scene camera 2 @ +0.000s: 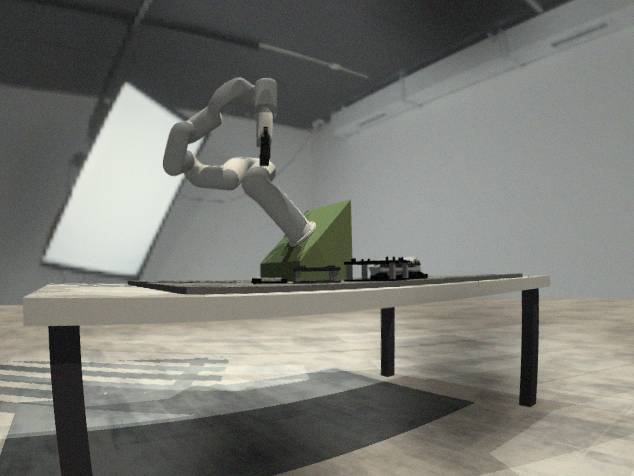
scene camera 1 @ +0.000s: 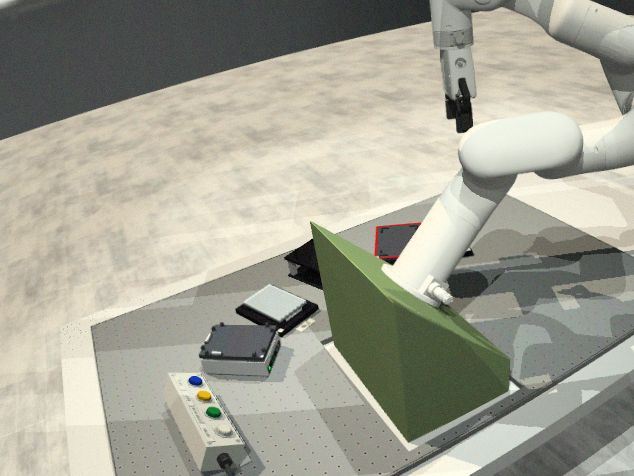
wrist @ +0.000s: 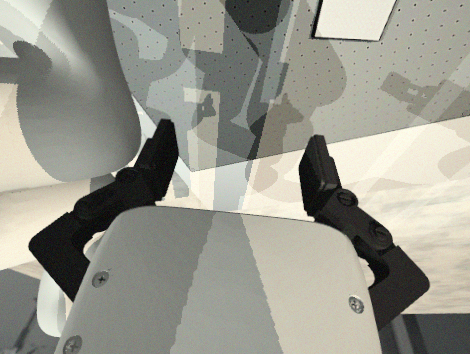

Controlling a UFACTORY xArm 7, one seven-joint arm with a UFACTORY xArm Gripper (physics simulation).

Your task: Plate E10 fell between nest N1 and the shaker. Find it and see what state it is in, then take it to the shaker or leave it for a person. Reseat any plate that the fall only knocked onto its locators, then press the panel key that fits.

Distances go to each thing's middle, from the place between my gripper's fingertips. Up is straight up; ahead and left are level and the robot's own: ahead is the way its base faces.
My gripper is now 22 cm short of the red-outlined dark plate [scene camera 1: 393, 240], 3 cm to the right of it and 35 cm above it. Also, from my hand: lidded shaker [scene camera 1: 229, 349] 11 cm ahead, 52 cm to the left, 35 cm below; then pale clear plate [scene camera 1: 271, 301] 22 cm ahead, 39 cm to the left, 36 cm below.
